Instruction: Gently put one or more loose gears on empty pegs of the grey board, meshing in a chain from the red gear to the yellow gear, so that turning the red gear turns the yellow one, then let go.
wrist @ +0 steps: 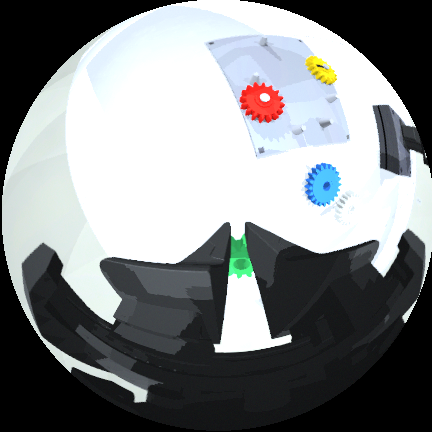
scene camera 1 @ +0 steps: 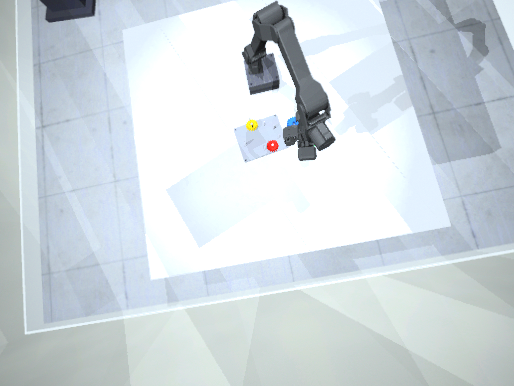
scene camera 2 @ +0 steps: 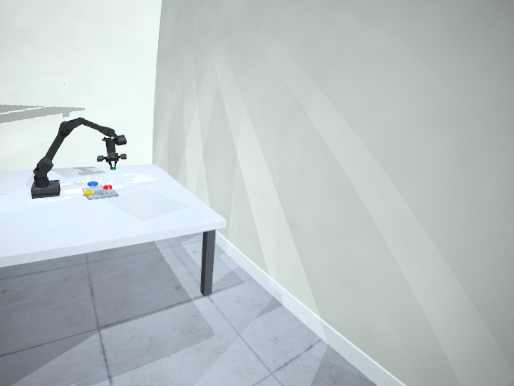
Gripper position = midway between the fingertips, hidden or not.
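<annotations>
A blue gear [wrist: 322, 184] rests on the table. The gripper [scene camera 1: 303, 145] holds a green gear [wrist: 239, 264], which is clear of everything else.
</annotations>
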